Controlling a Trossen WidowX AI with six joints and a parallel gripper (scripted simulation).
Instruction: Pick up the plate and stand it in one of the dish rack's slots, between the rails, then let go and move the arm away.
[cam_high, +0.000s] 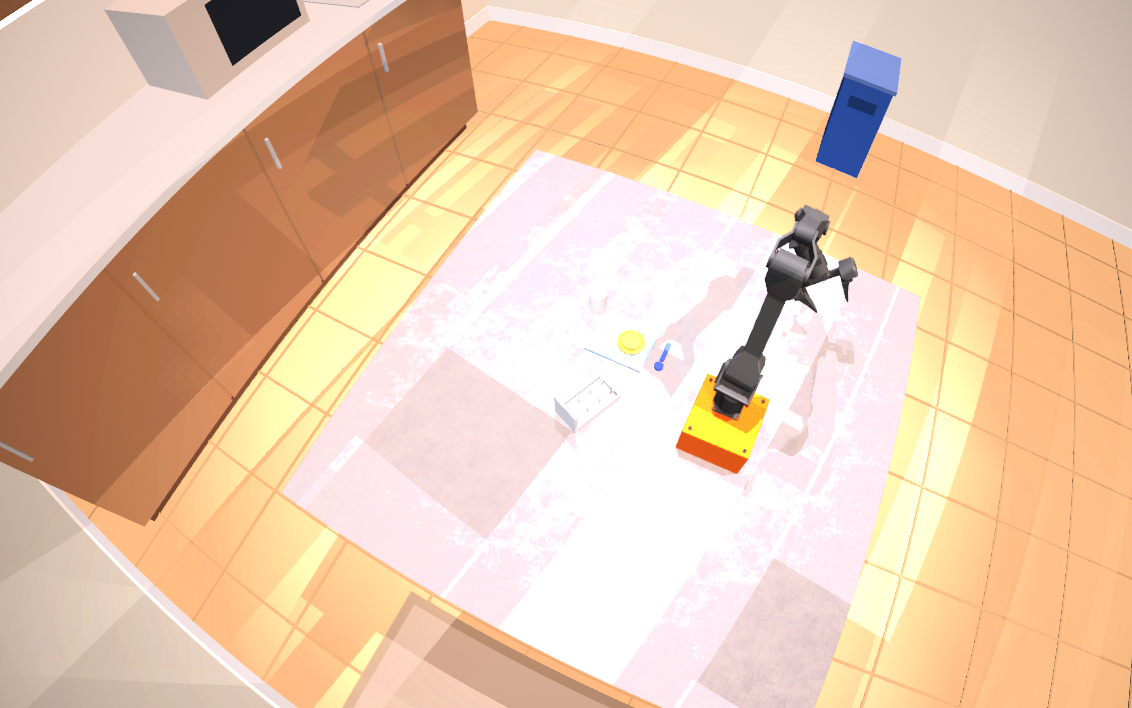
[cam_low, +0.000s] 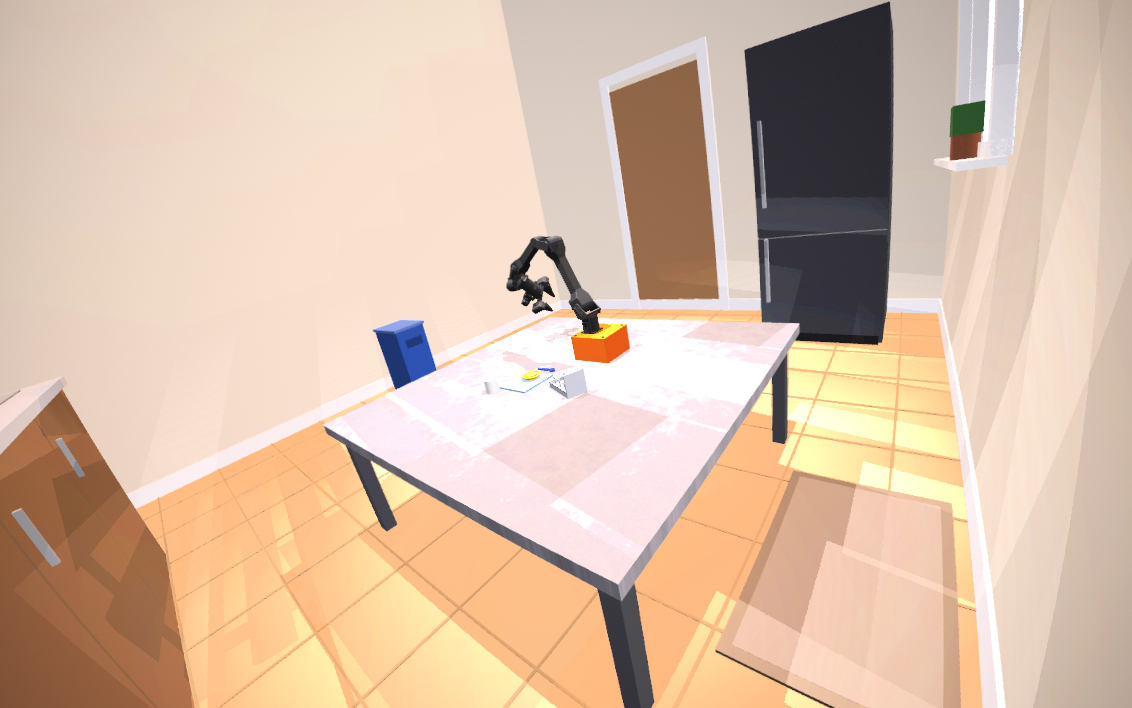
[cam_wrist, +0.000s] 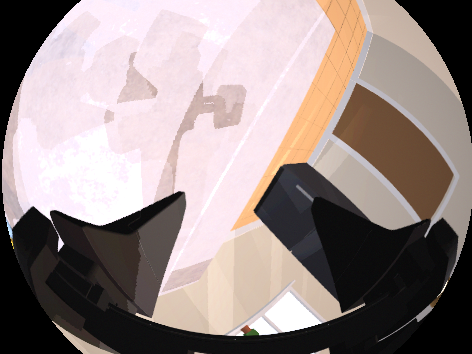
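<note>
Right now my gripper tip is 43 cm short of the yellow plate, 23 cm to the right of it and 15 cm above it. The rest, counted from my gripper tip: light blue mat: 45 cm ahead, 22 cm to the left, 16 cm below; white cup: 56 cm ahead, 15 cm to the left, 14 cm below; blue spoon: 34 cm ahead, 23 cm to the left, 16 cm below.
</note>
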